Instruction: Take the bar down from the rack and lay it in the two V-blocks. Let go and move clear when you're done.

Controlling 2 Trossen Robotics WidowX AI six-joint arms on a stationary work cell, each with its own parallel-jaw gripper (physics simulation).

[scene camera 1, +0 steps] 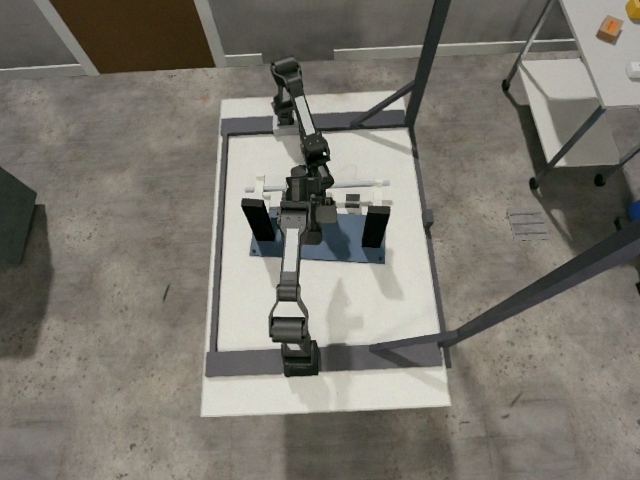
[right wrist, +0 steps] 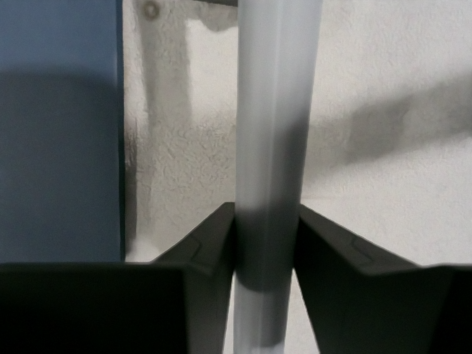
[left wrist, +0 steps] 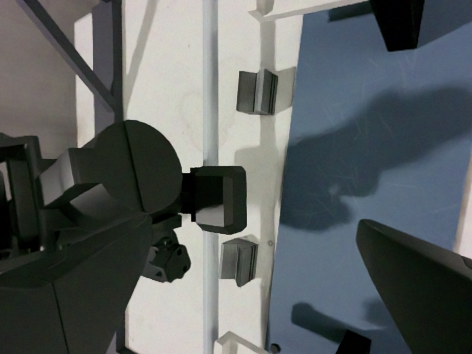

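The long light-grey bar is held level, lengthwise along the rack. My right gripper is shut on it near mid-length. The bar's shadow falls beside it on the table. Two dark-grey V-blocks stand apart on the table: one V-block is at the right, the other V-block is hidden in the scene view. The bar appears beside them in the left wrist view; its height above them cannot be judged. My left gripper is wide open and empty, above the table between bar and blue plate.
The rack has a blue base plate, black posts and white arms. Both arms crowd together over the middle, hiding part of the bar. A dark frame upright stands at the back right.
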